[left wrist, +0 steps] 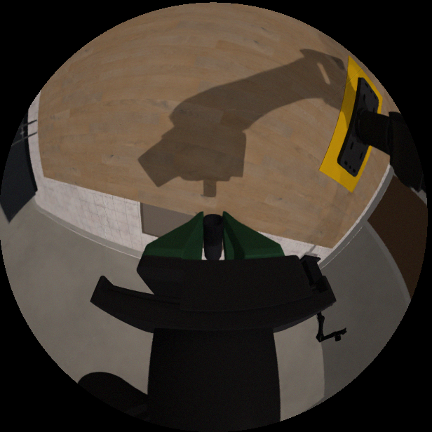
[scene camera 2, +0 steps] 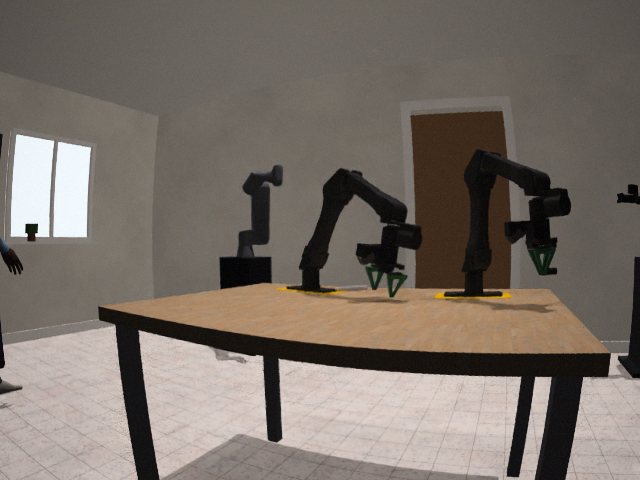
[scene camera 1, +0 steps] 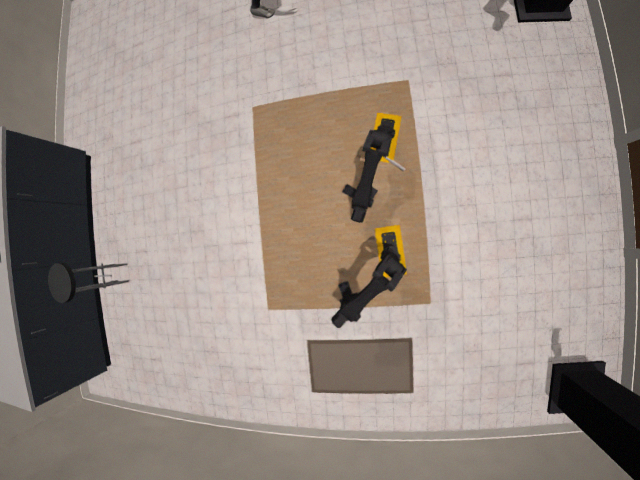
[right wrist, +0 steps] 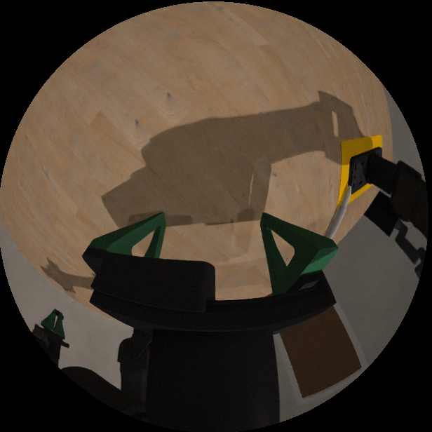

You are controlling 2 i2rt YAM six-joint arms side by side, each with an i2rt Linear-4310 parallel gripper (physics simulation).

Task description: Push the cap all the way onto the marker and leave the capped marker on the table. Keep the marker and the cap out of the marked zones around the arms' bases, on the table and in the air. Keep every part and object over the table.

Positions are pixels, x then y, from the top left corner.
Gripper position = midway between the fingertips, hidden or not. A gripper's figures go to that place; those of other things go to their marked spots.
My left gripper (left wrist: 212, 216) is 0.13 m from the lens. A black cap (left wrist: 212, 223): 0.13 m from the lens.
